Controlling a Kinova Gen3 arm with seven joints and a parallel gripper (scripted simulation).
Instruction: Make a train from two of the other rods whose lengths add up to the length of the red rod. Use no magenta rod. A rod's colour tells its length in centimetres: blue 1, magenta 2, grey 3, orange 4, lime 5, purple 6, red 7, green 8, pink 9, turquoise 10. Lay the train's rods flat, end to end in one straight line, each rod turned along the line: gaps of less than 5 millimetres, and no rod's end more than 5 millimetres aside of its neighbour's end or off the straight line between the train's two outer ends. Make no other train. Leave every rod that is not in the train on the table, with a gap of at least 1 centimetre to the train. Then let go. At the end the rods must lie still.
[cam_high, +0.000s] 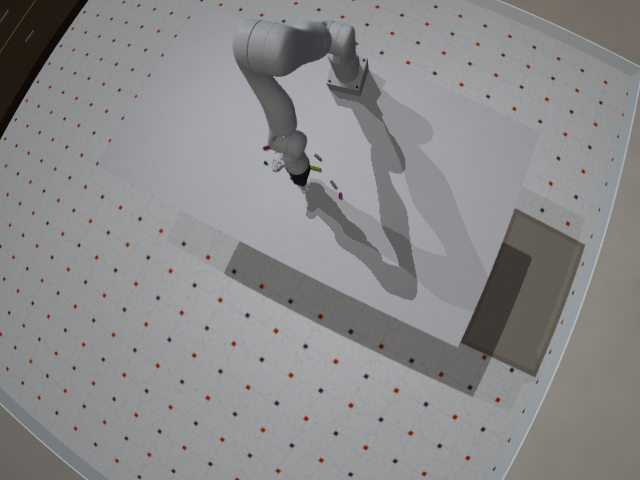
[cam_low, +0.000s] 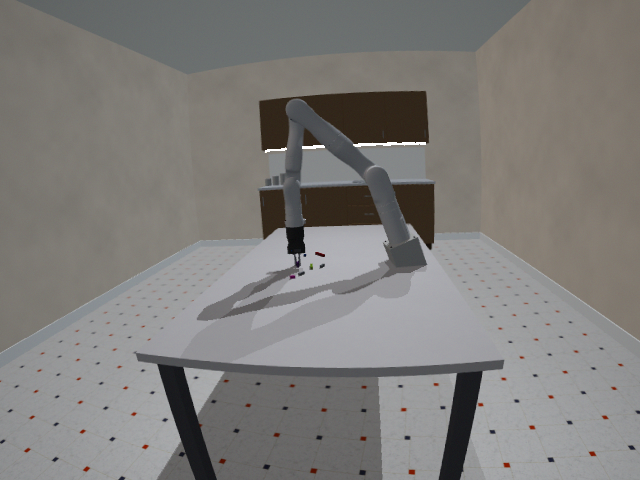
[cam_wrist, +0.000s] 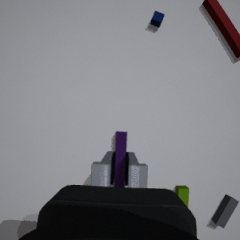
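The purple rod is 1 cm below my hand. From my hand the other things lie so: lime rod 7 cm behind, 2 cm to the left, 1 cm below; blue rod 15 cm to the right, 2 cm ahead, 1 cm below; magenta rod 17 cm to the left, 4 cm behind, 1 cm below.
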